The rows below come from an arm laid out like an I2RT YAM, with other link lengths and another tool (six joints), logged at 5 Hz.
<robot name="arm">
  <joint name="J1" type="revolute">
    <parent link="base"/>
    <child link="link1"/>
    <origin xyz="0 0 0.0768" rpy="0 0 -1.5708"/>
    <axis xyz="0 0 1"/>
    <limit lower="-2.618" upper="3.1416"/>
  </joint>
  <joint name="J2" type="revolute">
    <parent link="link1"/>
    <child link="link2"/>
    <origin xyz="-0.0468 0.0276 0.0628" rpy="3.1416 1.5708 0"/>
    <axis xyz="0 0 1"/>
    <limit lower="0" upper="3.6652"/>
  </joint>
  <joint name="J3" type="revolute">
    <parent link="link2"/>
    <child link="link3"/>
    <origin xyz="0 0.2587 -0.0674" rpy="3.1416 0 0"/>
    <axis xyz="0 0 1"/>
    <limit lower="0" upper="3.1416"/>
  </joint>
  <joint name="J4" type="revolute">
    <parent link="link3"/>
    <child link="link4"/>
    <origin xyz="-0.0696 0.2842 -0.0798" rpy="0 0 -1.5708"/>
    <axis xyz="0 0 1"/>
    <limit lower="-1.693" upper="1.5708"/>
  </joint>
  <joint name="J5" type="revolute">
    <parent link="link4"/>
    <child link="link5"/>
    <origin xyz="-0.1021 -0.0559 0.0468" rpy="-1.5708 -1.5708 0"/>
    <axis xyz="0 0 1"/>
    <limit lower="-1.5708" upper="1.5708"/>
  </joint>
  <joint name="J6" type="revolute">
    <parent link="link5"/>
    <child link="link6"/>
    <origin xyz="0 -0.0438 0.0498" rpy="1.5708 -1.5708 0"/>
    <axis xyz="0 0 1"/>
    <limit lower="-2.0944" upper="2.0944"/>
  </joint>
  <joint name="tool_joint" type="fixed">
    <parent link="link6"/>
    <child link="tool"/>
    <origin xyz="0.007 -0.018 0.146" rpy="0 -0.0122 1.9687"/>
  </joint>
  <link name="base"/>
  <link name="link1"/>
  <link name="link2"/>
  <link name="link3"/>
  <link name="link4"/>
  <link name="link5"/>
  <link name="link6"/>
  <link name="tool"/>
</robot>
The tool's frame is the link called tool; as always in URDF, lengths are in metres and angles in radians.
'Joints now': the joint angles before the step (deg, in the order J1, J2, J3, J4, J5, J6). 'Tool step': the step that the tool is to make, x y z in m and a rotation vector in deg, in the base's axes. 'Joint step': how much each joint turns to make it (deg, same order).
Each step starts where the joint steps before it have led.
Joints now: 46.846 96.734 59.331 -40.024 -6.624 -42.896
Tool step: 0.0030 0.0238 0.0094 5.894 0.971 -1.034
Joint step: -0.004 -0.072 0.525 3.379 -4.328 2.214
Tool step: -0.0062 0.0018 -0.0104 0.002 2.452 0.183
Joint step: -0.012 1.871 0.305 -0.048 -1.775 0.305
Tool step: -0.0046 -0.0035 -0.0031 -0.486 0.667 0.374
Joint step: 0.020 -0.122 -0.555 -0.447 -0.238 -0.312
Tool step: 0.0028 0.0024 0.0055 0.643 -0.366 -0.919
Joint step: -0.014 -0.533 0.308 0.090 0.060 0.943
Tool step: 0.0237 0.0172 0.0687 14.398 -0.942 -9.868
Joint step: -3.290 -10.226 -2.625 6.093 -6.347 10.018
